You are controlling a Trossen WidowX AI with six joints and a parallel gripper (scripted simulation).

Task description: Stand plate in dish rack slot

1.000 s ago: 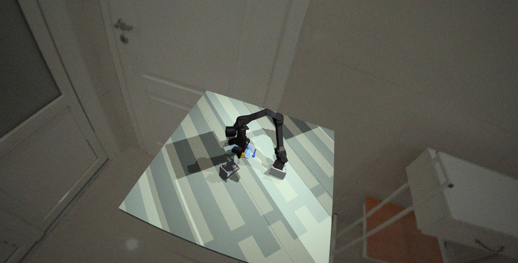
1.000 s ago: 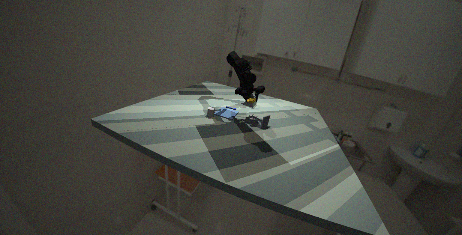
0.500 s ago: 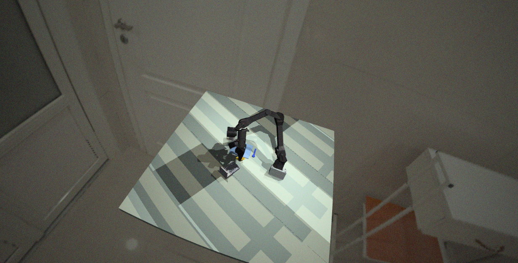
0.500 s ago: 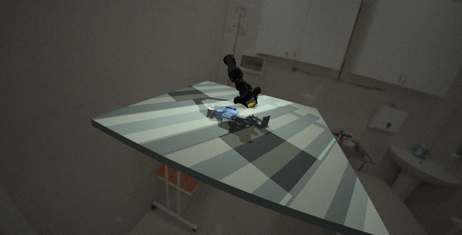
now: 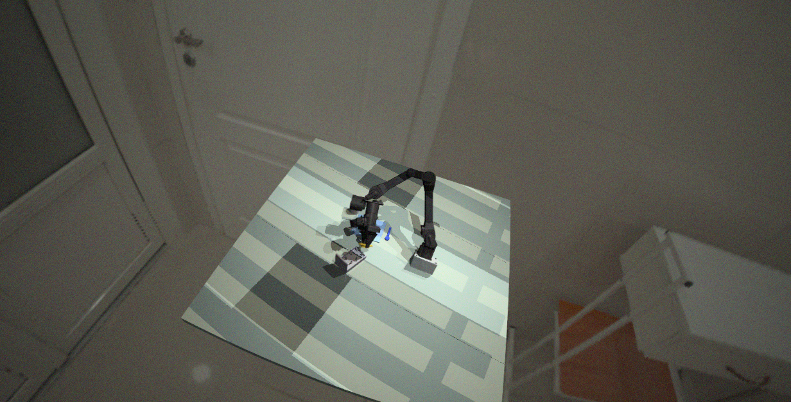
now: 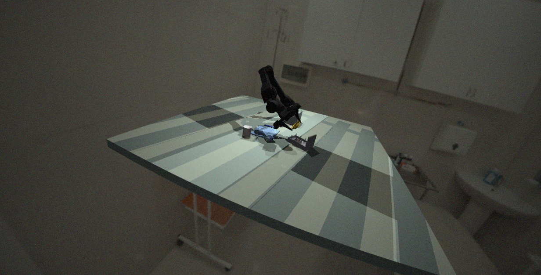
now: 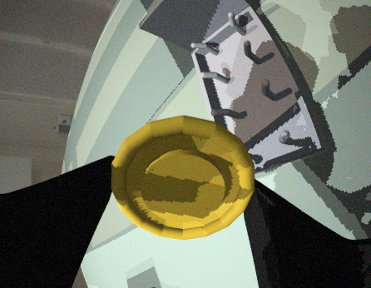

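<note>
Right now the dark dish rack is 5 cm below my gripper tip, 5 cm ahead of it and 4 cm to the left of it. Also, from my gripper tip: yellow plate: 1 cm to the right, 1 cm above; then blue spoon: 16 cm to the right, 8 cm behind, 7 cm below; then grey cup: 25 cm to the right, 12 cm ahead, 5 cm below.
</note>
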